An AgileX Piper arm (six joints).
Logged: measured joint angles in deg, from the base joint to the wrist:
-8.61, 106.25, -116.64, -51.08, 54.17, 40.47
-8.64, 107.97, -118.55, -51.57, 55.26, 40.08
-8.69, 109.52, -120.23, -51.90, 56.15, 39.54
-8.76, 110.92, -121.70, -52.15, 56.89, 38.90
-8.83, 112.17, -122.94, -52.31, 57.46, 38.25
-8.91, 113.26, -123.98, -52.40, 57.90, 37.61
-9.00, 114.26, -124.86, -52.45, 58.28, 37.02
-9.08, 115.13, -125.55, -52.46, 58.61, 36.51
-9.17, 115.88, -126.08, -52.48, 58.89, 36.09
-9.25, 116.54, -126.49, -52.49, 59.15, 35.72
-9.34, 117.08, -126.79, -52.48, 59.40, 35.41
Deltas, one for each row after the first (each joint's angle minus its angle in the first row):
-0.03, 1.72, -1.91, -0.49, 1.09, -0.39
-0.08, 3.27, -3.59, -0.82, 1.98, -0.93
-0.15, 4.67, -5.06, -1.07, 2.72, -1.57
-0.22, 5.92, -6.30, -1.23, 3.29, -2.22
-0.30, 7.01, -7.34, -1.32, 3.73, -2.86
-0.39, 8.01, -8.22, -1.37, 4.11, -3.45
-0.47, 8.88, -8.91, -1.38, 4.44, -3.96
-0.56, 9.63, -9.44, -1.40, 4.72, -4.38
-0.64, 10.29, -9.85, -1.41, 4.98, -4.75
-0.73, 10.83, -10.15, -1.40, 5.23, -5.06

